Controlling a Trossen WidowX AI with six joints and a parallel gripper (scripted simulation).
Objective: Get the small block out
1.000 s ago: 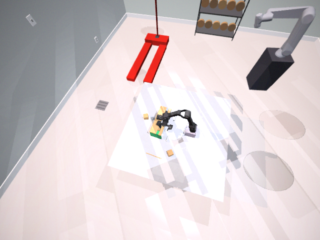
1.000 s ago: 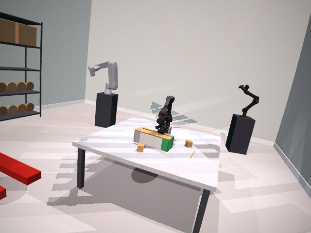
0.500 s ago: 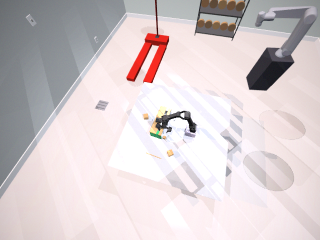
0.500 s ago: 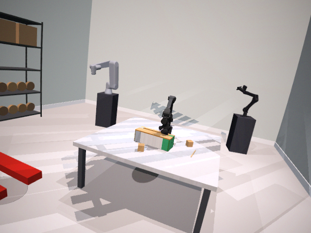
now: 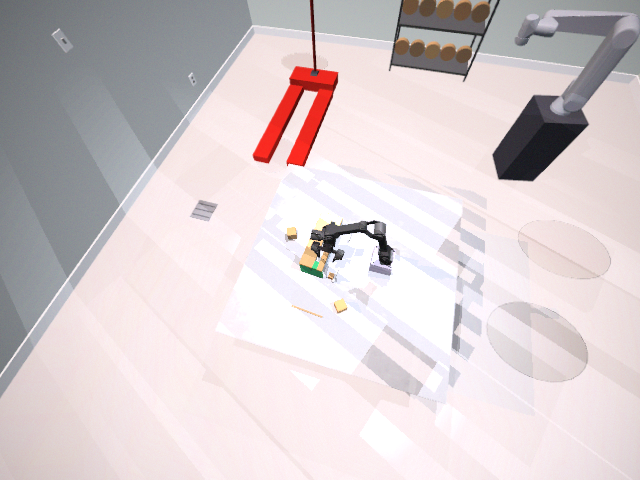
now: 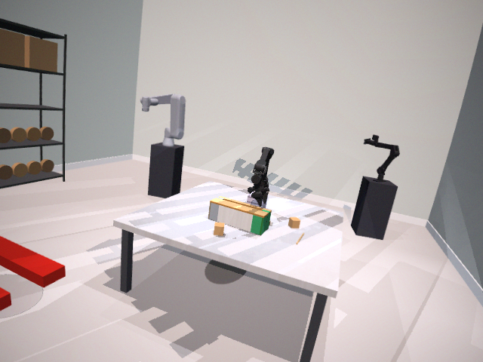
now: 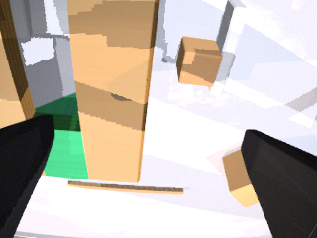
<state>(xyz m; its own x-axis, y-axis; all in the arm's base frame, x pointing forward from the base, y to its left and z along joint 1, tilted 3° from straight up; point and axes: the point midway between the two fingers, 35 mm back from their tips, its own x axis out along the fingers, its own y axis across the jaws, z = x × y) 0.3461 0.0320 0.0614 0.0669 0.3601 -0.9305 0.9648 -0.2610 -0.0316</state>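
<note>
My gripper tip is now 3 cm past the tan block, 5 cm to the right of it and 13 cm above it. From my gripper tip the other things lie so: thin wooden stick (9 cm ahead, 27 cm to the left, 14 cm below); tan box (13 cm to the right, 8 cm below).
</note>
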